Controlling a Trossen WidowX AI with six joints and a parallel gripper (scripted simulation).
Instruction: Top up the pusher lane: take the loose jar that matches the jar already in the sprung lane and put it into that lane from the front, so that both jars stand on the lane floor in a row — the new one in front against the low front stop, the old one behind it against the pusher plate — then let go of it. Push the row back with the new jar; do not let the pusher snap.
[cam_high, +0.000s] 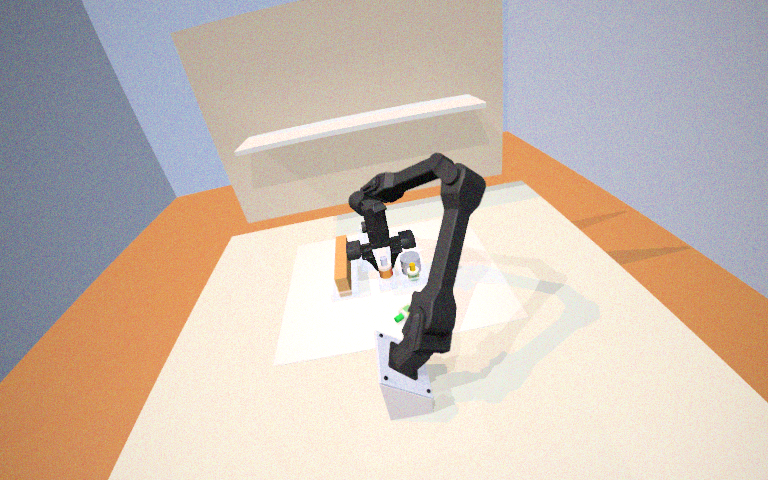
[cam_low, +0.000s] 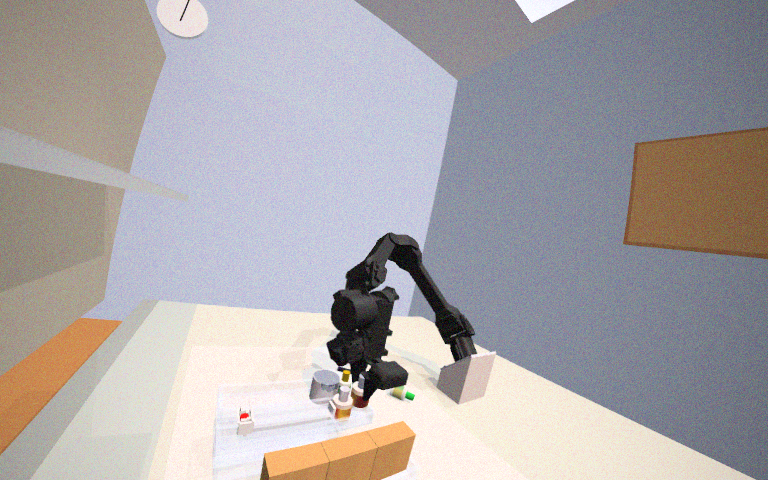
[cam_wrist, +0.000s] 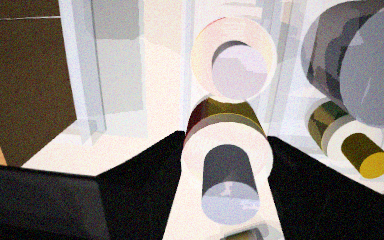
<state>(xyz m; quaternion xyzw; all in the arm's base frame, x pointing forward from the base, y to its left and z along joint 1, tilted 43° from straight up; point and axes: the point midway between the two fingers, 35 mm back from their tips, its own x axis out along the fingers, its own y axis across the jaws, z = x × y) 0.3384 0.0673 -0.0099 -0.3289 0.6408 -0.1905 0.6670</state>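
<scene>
Now: gripper tip 70 mm to the left of the grey cylinder, 50 mm short of it and 30 mm above it. From my gripper tip the other things lie so: clear sprung lane 140 mm ahead, 50 mm to the left, 40 mm below; black rod 160 mm to the right, 80 mm behind, 50 mm below; pusher plate 140 mm ahead, 50 mm to the left, 10 mm below.
</scene>
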